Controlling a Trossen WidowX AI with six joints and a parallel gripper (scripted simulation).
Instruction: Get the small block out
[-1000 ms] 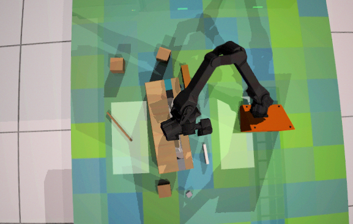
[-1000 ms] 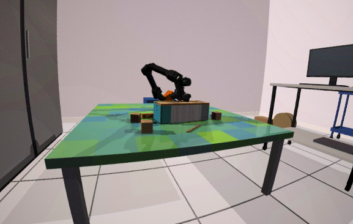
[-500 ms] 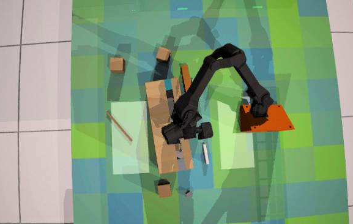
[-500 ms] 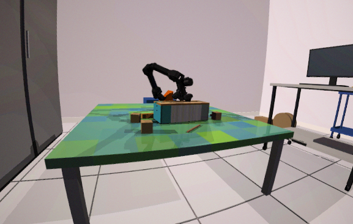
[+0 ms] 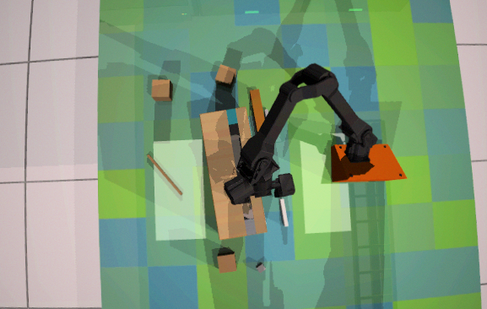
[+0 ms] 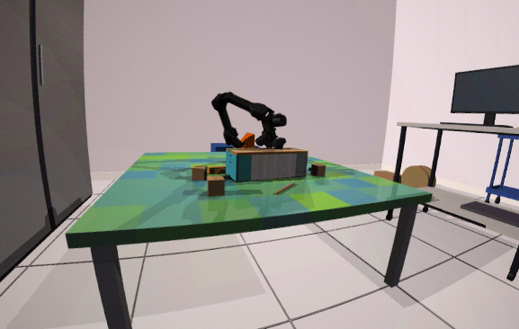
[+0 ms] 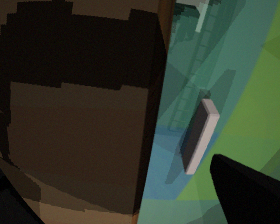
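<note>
The tan block lies 6 cm ahead of my gripper tip and 2 cm to the left of it. The rest, counted from my gripper tip: thin stick 31 cm ahead, 10 cm to the right, 8 cm below; then box 4 cm ahead, 9 cm to the right, 2 cm below; then orange bar 2 cm behind, 25 cm to the right, 7 cm below.
</note>
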